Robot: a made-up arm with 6 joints.
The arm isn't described. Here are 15 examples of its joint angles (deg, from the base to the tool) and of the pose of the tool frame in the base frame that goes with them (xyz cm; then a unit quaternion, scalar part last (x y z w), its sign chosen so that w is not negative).
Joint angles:
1: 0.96 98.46 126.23 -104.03 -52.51 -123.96
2: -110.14 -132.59 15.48 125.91 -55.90 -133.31
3: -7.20 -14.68 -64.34 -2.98 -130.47 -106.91
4: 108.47 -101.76 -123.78 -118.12 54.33 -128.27
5: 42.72 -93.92 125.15 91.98 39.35 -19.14
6: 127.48 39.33 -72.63 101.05 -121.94 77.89
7: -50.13 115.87 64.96 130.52 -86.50 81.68
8: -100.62 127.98 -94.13 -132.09 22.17 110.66
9: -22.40 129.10 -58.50 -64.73 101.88 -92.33
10: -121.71 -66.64 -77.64 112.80 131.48 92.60
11: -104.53 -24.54 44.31 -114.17 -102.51 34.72
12: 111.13 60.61 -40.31 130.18 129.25 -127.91
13: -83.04 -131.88 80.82 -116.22 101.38 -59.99
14: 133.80 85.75 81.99 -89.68 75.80 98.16
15: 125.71 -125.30 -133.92 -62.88 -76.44 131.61
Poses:
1: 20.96 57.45 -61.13 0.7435 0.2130 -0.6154 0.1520
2: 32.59 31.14 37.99 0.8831 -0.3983 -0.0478 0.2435
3: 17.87 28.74 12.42 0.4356 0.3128 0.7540 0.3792
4: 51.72 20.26 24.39 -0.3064 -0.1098 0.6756 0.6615
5: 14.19 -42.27 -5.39 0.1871 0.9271 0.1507 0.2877
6: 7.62 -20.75 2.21 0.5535 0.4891 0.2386 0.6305
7: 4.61 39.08 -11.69 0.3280 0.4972 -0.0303 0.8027
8: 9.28 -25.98 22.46 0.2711 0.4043 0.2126 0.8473
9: 8.52 -11.65 28.01 -0.6990 0.5708 -0.4144 0.1177
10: 11.66 16.75 25.16 -0.3170 0.5257 -0.6074 0.5043
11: 49.29 51.10 35.37 -0.1304 -0.9893 -0.0621 0.0223
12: 9.21 -21.46 6.36 -0.0063 -0.1212 -0.8136 0.5687
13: 36.16 71.90 19.43 -0.5195 -0.7719 0.0049 0.3665
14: 8.55 -76.48 51.42 0.1244 0.6610 0.2420 0.6993
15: 38.64 31.23 39.18 -0.6676 0.3810 -0.5344 0.3515
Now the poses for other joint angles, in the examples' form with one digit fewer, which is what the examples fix.
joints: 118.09 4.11 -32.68 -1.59 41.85 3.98
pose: 51.7 -21.1 -0.4 -0.681 -0.371 0.483 0.406
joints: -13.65 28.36 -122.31 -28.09 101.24 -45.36
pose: -10.6 27.8 30.3 0.539 0.708 0.376 0.258
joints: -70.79 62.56 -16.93 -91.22 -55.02 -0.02
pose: 38.9 9.3 -19.4 -0.543 -0.466 0.696 0.060
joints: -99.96 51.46 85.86 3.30 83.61 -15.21
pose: 25.0 68.8 45.6 0.750 0.237 -0.198 0.585
